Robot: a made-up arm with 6 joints. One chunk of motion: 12 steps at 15 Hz.
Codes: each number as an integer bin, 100 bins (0 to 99) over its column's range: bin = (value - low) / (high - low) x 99, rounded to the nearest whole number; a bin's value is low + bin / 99 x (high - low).
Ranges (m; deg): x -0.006..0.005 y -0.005..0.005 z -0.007..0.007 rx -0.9..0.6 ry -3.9..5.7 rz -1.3..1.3
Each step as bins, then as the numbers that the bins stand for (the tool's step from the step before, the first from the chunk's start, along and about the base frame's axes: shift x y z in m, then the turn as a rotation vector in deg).
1 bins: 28 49 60 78 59 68
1 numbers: -0.00289 -0.00005 0.00148 0.282 1.821 0.486
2 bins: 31 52 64 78 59 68
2 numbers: -0.00256 0.00025 0.00205 0.282 1.821 0.486
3 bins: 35 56 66 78 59 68
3 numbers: -0.00211 0.00066 0.00233 0.282 1.821 0.486
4 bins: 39 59 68 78 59 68
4 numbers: -0.00167 0.00096 0.00262 0.282 1.821 0.486
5 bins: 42 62 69 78 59 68
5 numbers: -0.00133 0.00126 0.00276 0.282 1.821 0.486
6 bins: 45 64 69 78 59 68
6 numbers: -0.00100 0.00146 0.00276 0.282 1.821 0.486
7 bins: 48 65 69 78 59 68
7 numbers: -0.00067 0.00157 0.00276 0.282 1.821 0.486
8 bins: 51 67 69 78 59 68
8 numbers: -0.00033 0.00177 0.00276 0.282 1.821 0.486
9 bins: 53 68 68 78 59 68
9 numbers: -0.00011 0.00187 0.00262 0.282 1.821 0.486
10 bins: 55 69 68 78 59 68
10 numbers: 0.00011 0.00197 0.00262 0.282 1.821 0.486
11 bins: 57 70 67 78 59 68
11 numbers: 0.00033 0.00207 0.00247 0.282 1.821 0.486
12 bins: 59 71 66 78 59 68
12 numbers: 0.00056 0.00217 0.00233 0.282 1.821 0.486
